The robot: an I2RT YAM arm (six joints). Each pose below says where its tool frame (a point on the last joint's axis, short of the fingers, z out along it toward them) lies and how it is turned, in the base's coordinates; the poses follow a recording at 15 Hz.
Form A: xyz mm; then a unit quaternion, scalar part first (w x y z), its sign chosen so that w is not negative.
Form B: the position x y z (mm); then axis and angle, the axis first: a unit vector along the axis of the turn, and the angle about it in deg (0 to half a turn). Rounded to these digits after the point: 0 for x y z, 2 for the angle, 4 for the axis.
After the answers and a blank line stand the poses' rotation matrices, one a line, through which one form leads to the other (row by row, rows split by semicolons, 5 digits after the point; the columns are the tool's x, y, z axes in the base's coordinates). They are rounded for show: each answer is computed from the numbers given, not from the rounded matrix.
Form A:
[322 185 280 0.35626 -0.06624 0.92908 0.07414]
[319 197 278 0.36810 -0.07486 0.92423 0.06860]
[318 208 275 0.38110 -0.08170 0.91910 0.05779]
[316 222 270 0.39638 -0.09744 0.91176 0.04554]
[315 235 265 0.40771 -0.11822 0.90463 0.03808]
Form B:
[322 185 280 -0.0709 0.9943 0.0793 138.26]
[319 197 278 -0.0805 0.9940 0.0738 136.80]
[318 208 275 -0.0884 0.9941 0.0625 135.20]
[316 222 270 -0.1061 0.9931 0.0496 133.30]
[315 235 265 -0.1295 0.9907 0.0417 131.88]

-0.73738 -0.17591 0.65217; -0.07026 0.98023 0.18496; -0.67181 0.09057 -0.73516
-0.71780 -0.18888 0.67014; -0.08787 0.97938 0.18191; -0.69068 0.07169 -0.71960
-0.69617 -0.19423 0.69110; -0.10613 0.97997 0.16850; -0.70998 0.04396 -0.70285
-0.66677 -0.21379 0.71394; -0.14158 0.97686 0.16029; -0.73169 0.00580 -0.68162
-0.63960 -0.24494 0.72864; -0.18284 0.96915 0.16529; -0.74665 -0.02750 -0.66465

